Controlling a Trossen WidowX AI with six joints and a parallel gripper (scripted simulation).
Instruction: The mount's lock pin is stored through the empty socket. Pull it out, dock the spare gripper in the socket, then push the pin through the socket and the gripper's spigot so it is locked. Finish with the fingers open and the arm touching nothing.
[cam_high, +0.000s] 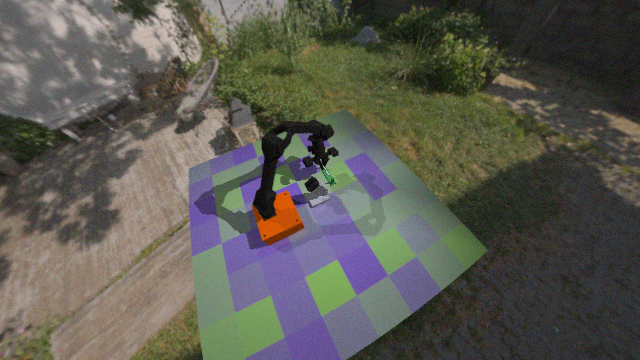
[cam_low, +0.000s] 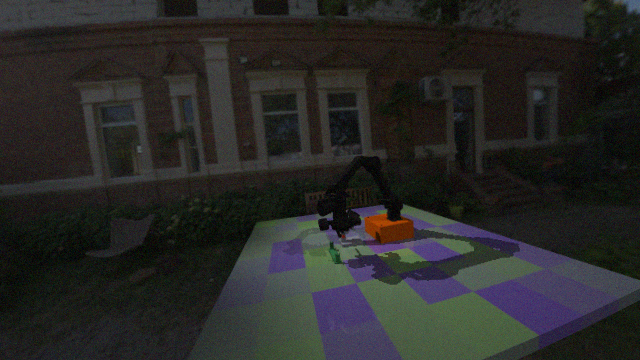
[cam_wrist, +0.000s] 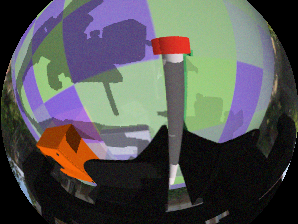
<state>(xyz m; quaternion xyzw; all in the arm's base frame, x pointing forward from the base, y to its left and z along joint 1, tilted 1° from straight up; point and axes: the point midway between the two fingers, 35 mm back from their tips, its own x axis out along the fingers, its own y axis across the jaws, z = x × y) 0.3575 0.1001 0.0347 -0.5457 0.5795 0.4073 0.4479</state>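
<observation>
My gripper tip is 10 cm to the left of the grey mount, 8 cm past it and 3 cm above it. The rest, counted from my gripper tip: spare gripper 10 cm to the right, 9 cm behind, 3 cm above; then green strip 6 cm below, 3 cm ahead.
</observation>
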